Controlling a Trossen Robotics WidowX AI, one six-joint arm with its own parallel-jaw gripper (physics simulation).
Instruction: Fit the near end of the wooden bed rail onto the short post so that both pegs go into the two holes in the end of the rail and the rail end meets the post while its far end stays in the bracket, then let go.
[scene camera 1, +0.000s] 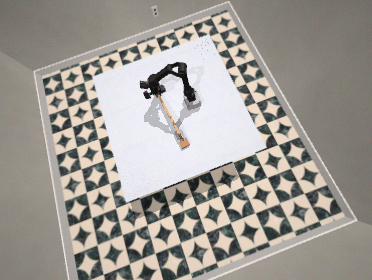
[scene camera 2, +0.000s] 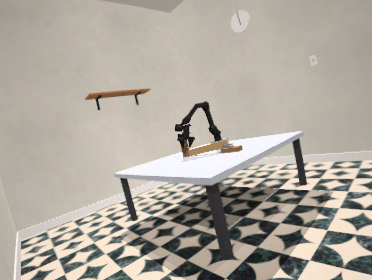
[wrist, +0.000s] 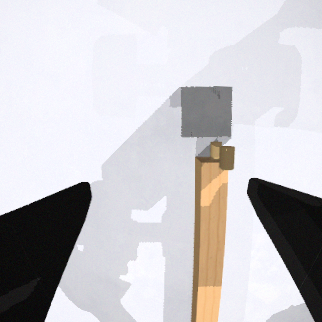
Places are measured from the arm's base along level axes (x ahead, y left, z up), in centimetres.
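Pixels of known places: gripper, between the fingertips: (scene camera 1: 155, 95) (scene camera 2: 186, 148); arm's base, origin of its link: (scene camera 1: 191, 97) (scene camera 2: 218, 140).
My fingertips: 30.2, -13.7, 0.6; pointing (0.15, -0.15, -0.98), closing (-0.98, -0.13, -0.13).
Observation:
For each thing: its top centre in the pictures, then the offset to it from my fingertips, as dx, dy, dz. "pt": a spot on its surface instead. Level surfaces: height alone.
- wooden bed rail, centre of its top: (scene camera 2: 205, 143) (scene camera 1: 168, 112) -5.9, +20.6, +1.5
- short post, a spot on its surface: (scene camera 2: 185, 150) pt -0.5, -2.9, -2.3
- wooden block, centre of its top: (scene camera 2: 231, 147) (scene camera 1: 181, 138) -9.4, +44.9, -5.0
- white table, height of its surface: dz -8.6
The wooden bed rail (scene camera 1: 171, 116) (scene camera 2: 207, 148) (wrist: 210, 235) runs from the short post (scene camera 2: 185, 150) to the bracket area at its far end, where a wooden block (scene camera 1: 184, 144) (scene camera 2: 235, 149) shows. In the wrist view two brown pegs, one (wrist: 215, 150) partly behind the other (wrist: 227, 158), show at the rail's near end, and the right one overlaps its corner. The post's wooden body does not show there; a grey square (wrist: 206, 111) lies beyond the pegs. Whether any peg is inside a hole is hidden. My gripper (scene camera 2: 186, 141) (wrist: 170, 186) is open and empty, above the near end, with the rail between its spread fingertips.
The arm (scene camera 1: 176, 67) (scene camera 2: 202, 106) arches from its base (scene camera 1: 192, 103), beside the rail, to the near end. All stand on the white table (scene camera 1: 225, 125) (scene camera 2: 165, 169). A wall shelf (scene camera 2: 118, 94) hangs beyond the table. Arm shadows fall around the rail.

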